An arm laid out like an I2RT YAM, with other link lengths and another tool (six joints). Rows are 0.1 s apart.
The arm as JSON. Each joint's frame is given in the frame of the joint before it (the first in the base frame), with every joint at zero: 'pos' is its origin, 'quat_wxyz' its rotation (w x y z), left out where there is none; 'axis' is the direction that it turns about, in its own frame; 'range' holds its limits. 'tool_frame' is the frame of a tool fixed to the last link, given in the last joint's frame.
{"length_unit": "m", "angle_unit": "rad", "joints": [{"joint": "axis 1", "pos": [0.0, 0.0, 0.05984], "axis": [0.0, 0.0, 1.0], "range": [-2.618, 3.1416]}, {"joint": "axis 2", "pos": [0.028, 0.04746, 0.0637], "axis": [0.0, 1.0, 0.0], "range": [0.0, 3.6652]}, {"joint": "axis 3", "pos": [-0.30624, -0.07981, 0.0], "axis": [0.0, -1.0, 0.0], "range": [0.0, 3.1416]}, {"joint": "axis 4", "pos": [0.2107, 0.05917, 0.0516], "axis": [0.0, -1.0, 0.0], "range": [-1.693, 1.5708]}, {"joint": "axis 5", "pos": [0.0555, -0.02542, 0.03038], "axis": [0.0, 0.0, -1.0], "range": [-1.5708, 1.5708]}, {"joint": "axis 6", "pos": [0.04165, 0.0, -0.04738], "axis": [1.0, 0.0, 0.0], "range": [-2.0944, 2.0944]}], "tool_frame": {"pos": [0.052, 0.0, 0.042], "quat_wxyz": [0.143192, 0.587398, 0.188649, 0.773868]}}
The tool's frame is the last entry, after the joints.
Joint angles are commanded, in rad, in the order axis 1, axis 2, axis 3, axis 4, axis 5, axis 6. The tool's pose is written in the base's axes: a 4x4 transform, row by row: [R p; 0 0 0 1], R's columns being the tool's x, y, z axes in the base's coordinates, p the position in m. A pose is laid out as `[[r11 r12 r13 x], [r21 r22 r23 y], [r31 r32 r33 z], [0 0 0 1]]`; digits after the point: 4 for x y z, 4 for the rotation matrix.
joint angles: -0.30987 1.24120 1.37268 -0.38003 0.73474 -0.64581
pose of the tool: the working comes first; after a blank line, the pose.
Where each joint sits with the arm in this pose, in the base's axes (m; each line is computed from the numbers above, not from the rounded line before):
axis 1: 0.0000 0.0000 0.0598
axis 2: 0.0411 0.0367 0.1235
axis 3: -0.0776 -0.0091 0.4133
axis 4: 0.1329 -0.0144 0.4921
axis 5: 0.1835 -0.0573 0.5079
axis 6: 0.1924 -0.0895 0.4543
the tool: 0.2467 -0.1237 0.4732

[[0.7024 -0.1538 0.6950 0.2467], [0.6412 -0.2874 -0.7116 -0.1237], [0.3092 0.9454 -0.1032 0.4732], [0 0 0 1]]
